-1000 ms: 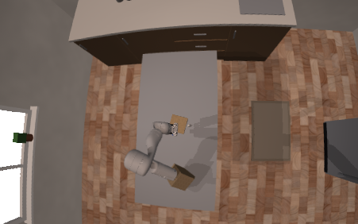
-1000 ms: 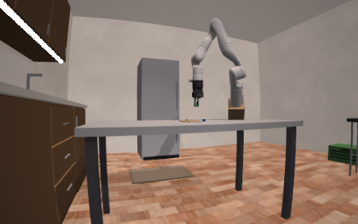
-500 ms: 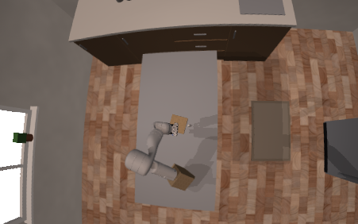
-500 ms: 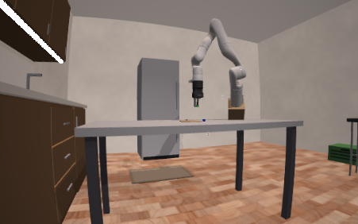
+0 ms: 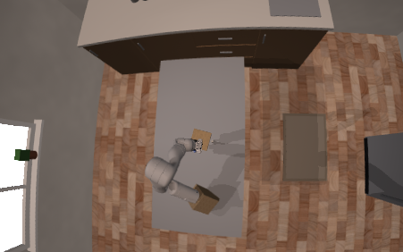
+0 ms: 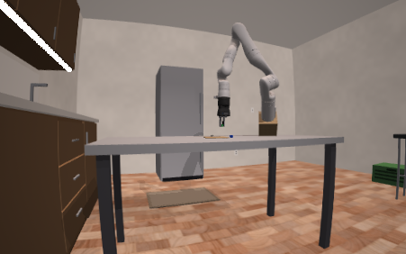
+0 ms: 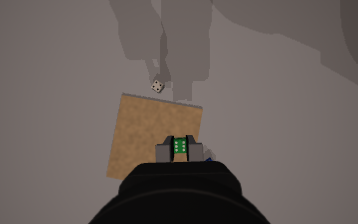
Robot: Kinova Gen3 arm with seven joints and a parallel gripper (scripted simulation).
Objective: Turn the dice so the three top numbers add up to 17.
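My gripper is now 90 mm above the tan mat, 40 mm short of it and 20 mm to the right of it. The rest, counted from my hand: white die 80 mm to the right, 80 mm below, 50 mm ahead; then blue die 80 mm below, 50 mm behind, 40 mm to the left; then green die 10 mm below.
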